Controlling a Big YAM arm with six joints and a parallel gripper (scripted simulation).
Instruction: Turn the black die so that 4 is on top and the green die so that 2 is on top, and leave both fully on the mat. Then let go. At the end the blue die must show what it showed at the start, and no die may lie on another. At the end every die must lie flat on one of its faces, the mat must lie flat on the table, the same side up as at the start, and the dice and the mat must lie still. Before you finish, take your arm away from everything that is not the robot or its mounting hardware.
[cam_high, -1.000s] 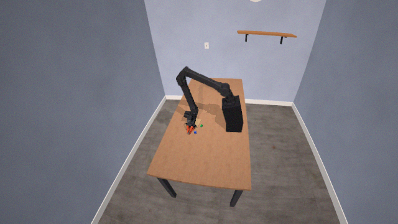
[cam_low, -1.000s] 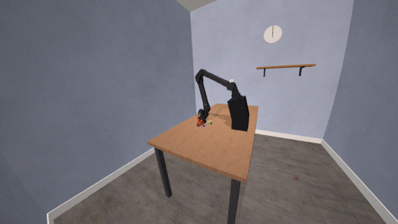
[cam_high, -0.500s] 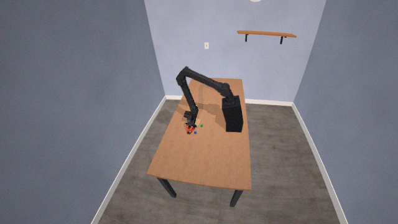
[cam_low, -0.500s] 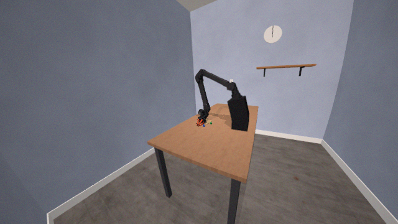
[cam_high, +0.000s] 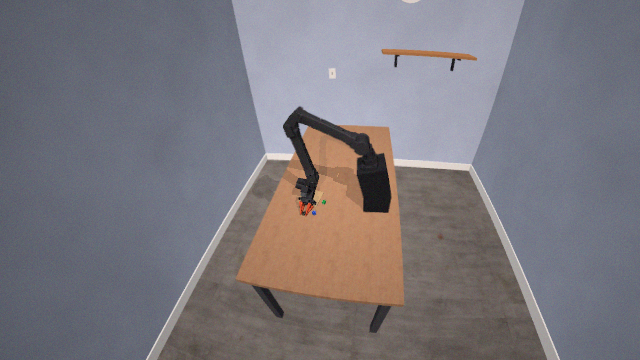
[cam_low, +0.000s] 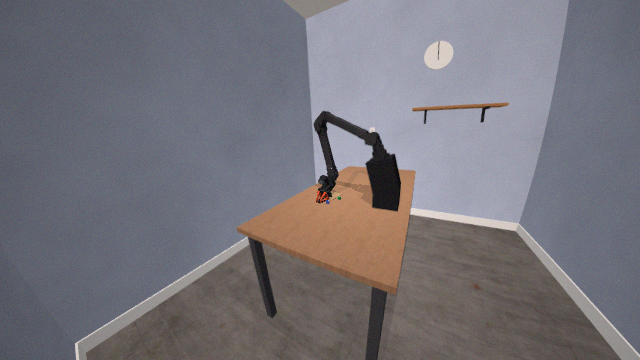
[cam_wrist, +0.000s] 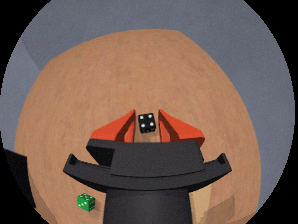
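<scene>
Right now my hand is 1 cm to the left of the black die. From my hand the other things lie so: green die: 8 cm behind, 13 cm to the right; then blue die: 6 cm behind, 3 cm to the right; then tan mat: 2 cm ahead, 16 cm to the right, 1 cm below.
</scene>
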